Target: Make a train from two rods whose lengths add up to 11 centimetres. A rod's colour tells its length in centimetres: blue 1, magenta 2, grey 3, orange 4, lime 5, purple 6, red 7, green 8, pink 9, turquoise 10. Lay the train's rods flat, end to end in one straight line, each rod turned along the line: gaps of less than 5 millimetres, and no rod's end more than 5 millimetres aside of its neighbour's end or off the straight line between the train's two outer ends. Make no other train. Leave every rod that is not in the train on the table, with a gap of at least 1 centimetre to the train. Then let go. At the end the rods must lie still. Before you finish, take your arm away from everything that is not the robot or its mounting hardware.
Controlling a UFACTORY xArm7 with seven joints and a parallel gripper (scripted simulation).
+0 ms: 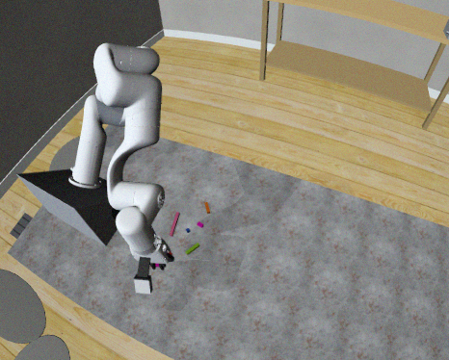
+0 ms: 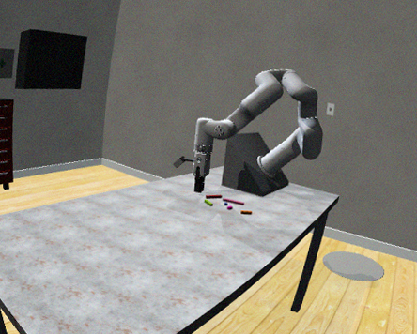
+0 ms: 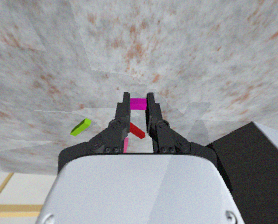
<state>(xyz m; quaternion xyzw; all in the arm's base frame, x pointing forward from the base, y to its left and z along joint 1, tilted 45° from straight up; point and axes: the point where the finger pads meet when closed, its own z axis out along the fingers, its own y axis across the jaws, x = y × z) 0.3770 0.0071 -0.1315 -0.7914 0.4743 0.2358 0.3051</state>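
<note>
The pink rod lies 15 cm to the left of my hand, 4 cm behind it and 3 cm below it. From my hand the other things lie so: red rod: 7 cm to the left, 3 cm below, 2 cm behind; then blue rod: 15 cm to the left, 3 cm below, 1 cm ahead; then lime rod: 11 cm to the left, 6 cm ahead, 3 cm below.
</note>
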